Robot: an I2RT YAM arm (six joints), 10 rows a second.
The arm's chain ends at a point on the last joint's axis. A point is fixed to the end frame.
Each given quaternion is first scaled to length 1.
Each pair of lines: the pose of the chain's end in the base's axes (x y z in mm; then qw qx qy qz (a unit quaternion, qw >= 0)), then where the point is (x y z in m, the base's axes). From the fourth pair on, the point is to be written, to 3 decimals.
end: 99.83 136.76 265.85 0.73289 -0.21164 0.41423 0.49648
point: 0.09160 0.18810 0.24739
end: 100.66 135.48 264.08 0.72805 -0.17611 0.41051 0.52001
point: 0.09111 0.18792 0.24981
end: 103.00 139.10 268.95 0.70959 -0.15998 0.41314 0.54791
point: 0.09046 0.19152 0.25713
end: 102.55 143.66 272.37 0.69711 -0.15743 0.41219 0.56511
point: 0.088 0.196 0.262
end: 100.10 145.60 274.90 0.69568 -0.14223 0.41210 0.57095
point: 0.085 0.198 0.266
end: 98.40 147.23 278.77 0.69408 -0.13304 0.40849 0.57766
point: 0.083 0.200 0.271
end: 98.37 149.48 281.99 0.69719 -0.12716 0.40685 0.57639
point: 0.084 0.202 0.275
